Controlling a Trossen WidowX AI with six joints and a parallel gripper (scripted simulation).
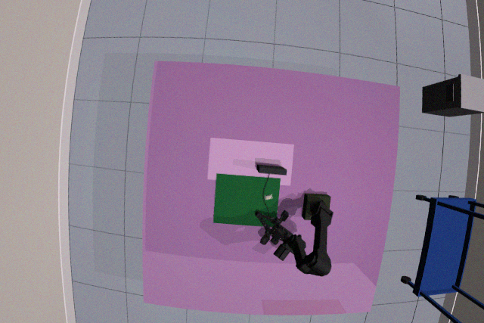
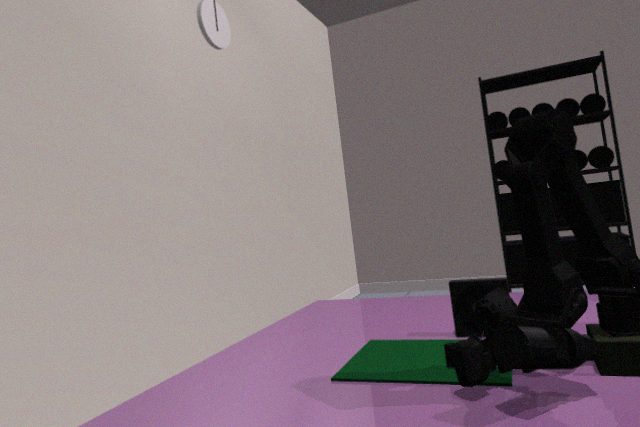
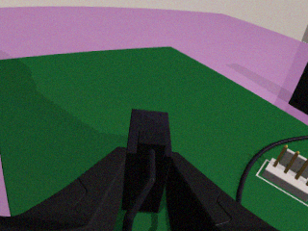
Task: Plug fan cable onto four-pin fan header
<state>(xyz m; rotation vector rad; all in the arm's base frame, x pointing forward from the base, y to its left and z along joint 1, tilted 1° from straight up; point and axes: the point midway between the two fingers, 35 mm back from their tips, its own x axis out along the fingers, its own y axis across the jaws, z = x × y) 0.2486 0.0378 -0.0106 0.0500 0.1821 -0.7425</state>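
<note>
My gripper tip is 1 cm above the fan plug. Also, from my gripper tip: green board: 7 cm to the right, 6 cm ahead, 5 cm below; black fan: 22 cm to the right, 6 cm behind, 3 cm above.
</note>
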